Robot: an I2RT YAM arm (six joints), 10 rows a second.
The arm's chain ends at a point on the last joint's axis. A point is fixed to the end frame.
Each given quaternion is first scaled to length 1.
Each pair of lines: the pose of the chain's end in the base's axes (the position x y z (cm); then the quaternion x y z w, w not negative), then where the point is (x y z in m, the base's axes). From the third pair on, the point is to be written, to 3 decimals.
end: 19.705, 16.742, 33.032, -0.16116, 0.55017, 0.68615, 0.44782
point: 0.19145 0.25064 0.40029
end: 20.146, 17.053, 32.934, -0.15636, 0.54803, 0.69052, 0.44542
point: 0.19625 0.25294 0.40029
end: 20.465, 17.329, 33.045, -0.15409, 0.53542, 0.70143, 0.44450
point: 0.198 0.253 0.404
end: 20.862, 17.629, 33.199, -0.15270, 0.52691, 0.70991, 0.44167
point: 0.201 0.255 0.407
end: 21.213, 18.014, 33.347, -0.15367, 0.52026, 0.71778, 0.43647
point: 0.203 0.257 0.410
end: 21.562, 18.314, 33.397, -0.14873, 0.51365, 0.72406, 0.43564
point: 0.207 0.259 0.412
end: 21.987, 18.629, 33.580, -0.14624, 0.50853, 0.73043, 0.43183
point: 0.211 0.261 0.415
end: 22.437, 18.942, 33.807, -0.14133, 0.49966, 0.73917, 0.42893
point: 0.215 0.262 0.419
